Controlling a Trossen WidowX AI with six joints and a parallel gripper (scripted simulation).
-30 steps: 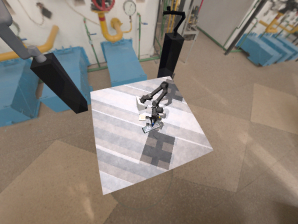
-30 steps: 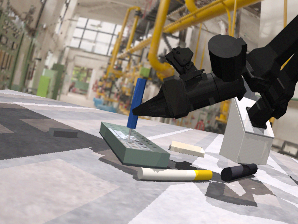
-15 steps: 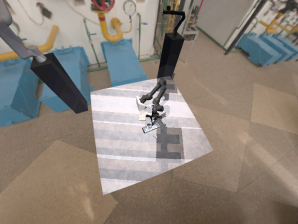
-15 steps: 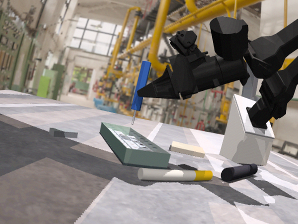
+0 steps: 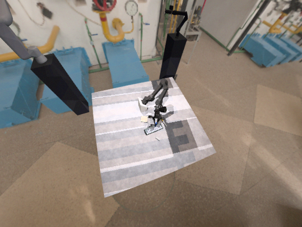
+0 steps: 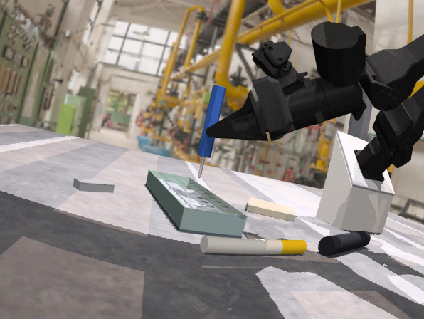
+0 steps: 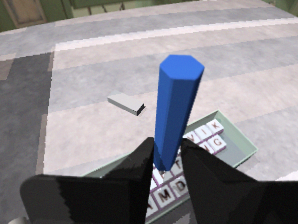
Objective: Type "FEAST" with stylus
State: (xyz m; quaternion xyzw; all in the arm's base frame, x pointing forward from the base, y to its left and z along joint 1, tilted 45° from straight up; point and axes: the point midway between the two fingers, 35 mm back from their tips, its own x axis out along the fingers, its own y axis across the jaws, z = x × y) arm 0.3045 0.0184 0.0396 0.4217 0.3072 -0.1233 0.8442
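Now: gripper tip 5 cm past the yellow marker, 14 cm to the right of it and 9 cm above it. Round my gripper tip: blue stylus: 2 cm below; grey block: 13 cm ahead, 1 cm to the right, 10 cm below; grey stylus tip: 5 cm below.
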